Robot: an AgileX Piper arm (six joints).
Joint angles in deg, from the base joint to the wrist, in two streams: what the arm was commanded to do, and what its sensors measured. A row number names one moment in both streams.
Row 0, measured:
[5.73, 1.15, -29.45, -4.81, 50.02, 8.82]
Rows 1 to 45, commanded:
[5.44, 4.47, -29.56, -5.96, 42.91, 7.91]
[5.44, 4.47, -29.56, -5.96, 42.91, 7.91]
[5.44, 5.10, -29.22, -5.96, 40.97, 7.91]
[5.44, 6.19, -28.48, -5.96, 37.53, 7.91]
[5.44, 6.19, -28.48, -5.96, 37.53, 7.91]
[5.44, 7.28, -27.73, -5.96, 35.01, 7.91]
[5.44, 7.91, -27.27, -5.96, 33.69, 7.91]
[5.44, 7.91, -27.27, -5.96, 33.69, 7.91]
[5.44, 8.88, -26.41, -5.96, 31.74, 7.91]
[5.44, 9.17, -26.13, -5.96, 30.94, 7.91]
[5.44, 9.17, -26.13, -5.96, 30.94, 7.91]
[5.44, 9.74, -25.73, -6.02, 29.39, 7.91]
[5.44, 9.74, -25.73, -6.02, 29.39, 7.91]
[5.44, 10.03, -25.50, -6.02, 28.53, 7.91]
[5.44, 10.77, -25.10, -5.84, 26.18, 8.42]
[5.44, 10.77, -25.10, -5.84, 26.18, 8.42]
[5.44, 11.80, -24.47, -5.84, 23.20, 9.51]
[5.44, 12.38, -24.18, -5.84, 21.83, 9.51]
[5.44, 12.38, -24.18, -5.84, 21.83, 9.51]
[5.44, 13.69, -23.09, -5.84, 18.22, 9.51]
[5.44, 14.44, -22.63, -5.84, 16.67, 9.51]
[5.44, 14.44, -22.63, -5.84, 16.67, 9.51]
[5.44, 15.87, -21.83, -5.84, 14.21, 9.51]
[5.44, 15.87, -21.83, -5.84, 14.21, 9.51]
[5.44, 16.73, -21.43, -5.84, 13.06, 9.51]
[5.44, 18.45, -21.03, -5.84, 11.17, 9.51]
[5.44, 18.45, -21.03, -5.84, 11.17, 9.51]
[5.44, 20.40, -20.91, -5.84, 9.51, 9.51]
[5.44, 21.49, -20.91, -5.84, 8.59, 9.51]
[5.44, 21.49, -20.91, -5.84, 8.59, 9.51]
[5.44, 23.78, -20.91, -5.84, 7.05, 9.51]
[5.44, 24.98, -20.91, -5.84, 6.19, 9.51]
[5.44, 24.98, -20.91, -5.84, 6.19, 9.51]
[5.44, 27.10, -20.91, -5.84, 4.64, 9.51]
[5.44, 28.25, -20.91, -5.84, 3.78, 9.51]
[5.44, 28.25, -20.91, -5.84, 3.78, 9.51]
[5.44, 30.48, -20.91, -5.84, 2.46, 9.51]
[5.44, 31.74, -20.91, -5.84, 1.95, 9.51]
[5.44, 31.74, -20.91, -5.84, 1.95, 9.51]
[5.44, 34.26, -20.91, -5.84, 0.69, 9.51]
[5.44, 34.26, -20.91, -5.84, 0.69, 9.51]
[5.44, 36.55, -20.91, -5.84, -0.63, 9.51]
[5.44, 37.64, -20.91, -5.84, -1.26, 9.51]
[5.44, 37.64, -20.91, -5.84, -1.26, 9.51]
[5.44, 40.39, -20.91, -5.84, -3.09, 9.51]
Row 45, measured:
[5.73, 37.47, -20.97, -5.56, 0.00, 9.22]
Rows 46 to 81, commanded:
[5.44, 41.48, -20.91, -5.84, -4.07, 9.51]
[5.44, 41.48, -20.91, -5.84, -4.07, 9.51]
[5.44, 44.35, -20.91, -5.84, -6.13, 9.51]
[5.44, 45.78, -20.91, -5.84, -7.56, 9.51]
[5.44, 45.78, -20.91, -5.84, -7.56, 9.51]
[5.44, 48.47, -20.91, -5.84, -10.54, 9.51]
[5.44, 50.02, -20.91, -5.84, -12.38, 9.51]
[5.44, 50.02, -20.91, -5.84, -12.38, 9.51]
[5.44, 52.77, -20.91, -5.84, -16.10, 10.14]
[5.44, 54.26, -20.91, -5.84, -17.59, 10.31]
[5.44, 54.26, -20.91, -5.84, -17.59, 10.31]
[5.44, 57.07, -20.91, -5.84, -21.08, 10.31]
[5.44, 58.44, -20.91, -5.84, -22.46, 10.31]
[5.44, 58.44, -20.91, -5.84, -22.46, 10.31]
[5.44, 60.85, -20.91, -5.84, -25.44, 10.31]
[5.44, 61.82, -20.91, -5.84, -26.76, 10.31]
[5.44, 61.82, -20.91, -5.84, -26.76, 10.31]
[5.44, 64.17, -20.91, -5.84, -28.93, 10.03]
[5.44, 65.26, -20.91, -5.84, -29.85, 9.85]
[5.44, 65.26, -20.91, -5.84, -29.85, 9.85]
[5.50, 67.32, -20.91, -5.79, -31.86, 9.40]
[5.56, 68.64, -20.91, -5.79, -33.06, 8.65]
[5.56, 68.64, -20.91, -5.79, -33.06, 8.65]
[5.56, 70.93, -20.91, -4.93, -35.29, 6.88]
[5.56, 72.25, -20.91, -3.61, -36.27, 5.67]
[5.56, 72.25, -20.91, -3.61, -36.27, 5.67]
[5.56, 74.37, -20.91, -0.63, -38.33, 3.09]
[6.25, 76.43, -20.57, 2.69, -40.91, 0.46]
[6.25, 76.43, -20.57, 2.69, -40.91, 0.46]
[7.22, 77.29, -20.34, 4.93, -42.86, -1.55]
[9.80, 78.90, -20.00, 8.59, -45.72, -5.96]
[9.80, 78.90, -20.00, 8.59, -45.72, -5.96]
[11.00, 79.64, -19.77, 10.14, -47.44, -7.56]
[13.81, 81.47, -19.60, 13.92, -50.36, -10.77]
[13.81, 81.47, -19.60, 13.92, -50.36, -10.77]
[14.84, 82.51, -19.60, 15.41, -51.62, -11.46]
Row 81, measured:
[11.97, 80.62, -19.77, 10.60, -46.58, -6.99]
